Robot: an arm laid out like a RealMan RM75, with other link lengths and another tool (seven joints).
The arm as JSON. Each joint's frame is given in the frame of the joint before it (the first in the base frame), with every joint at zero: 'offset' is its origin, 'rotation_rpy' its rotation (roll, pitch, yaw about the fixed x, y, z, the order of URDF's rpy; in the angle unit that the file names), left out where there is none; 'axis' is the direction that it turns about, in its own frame. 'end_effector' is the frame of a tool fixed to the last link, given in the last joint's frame.
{
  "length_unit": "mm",
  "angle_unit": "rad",
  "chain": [
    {
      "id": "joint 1",
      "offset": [
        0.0,
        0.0,
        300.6
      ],
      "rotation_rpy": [
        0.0,
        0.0,
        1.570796
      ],
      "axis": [
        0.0,
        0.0,
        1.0
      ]
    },
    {
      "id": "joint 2",
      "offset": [
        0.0,
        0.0,
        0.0
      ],
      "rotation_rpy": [
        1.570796,
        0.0,
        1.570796
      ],
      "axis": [
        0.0,
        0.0,
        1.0
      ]
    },
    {
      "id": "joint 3",
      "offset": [
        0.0,
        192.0,
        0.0
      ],
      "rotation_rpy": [
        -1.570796,
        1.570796,
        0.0
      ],
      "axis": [
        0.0,
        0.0,
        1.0
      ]
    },
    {
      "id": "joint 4",
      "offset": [
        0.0,
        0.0,
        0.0
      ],
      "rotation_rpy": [
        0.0,
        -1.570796,
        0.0
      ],
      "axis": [
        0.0,
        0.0,
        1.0
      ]
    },
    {
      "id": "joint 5",
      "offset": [
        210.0,
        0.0,
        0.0
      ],
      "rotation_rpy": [
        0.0,
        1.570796,
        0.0
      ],
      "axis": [
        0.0,
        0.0,
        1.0
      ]
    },
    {
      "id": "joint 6",
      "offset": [
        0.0,
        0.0,
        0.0
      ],
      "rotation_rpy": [
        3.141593,
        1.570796,
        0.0
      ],
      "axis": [
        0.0,
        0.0,
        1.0
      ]
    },
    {
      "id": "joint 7",
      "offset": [
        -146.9,
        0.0,
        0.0
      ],
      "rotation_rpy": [
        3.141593,
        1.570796,
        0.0
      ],
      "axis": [
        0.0,
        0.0,
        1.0
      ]
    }
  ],
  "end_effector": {
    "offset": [
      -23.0,
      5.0,
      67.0
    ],
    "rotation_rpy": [
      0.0,
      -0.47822,
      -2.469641
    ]
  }
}
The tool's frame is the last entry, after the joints.
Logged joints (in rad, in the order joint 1, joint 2, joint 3, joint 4, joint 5, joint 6, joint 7), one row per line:
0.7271 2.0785 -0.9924 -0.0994 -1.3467 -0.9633 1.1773
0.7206 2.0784 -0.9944 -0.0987 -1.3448 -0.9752 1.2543
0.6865 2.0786 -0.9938 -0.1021 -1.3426 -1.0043 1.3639
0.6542 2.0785 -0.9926 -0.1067 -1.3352 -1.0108 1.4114
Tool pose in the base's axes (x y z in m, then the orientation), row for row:
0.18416 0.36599 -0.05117 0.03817 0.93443 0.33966 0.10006
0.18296 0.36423 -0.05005 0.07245 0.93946 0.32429 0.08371
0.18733 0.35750 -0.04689 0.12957 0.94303 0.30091 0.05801
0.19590 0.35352 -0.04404 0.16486 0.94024 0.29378 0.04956
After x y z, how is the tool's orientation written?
As a quaternion, x y z w.
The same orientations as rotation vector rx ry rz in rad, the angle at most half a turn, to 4 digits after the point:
0.1128 2.7622 1.0040
0.2162 2.8038 0.9678
0.3927 2.8579 0.9119
0.5022 2.8641 0.8949

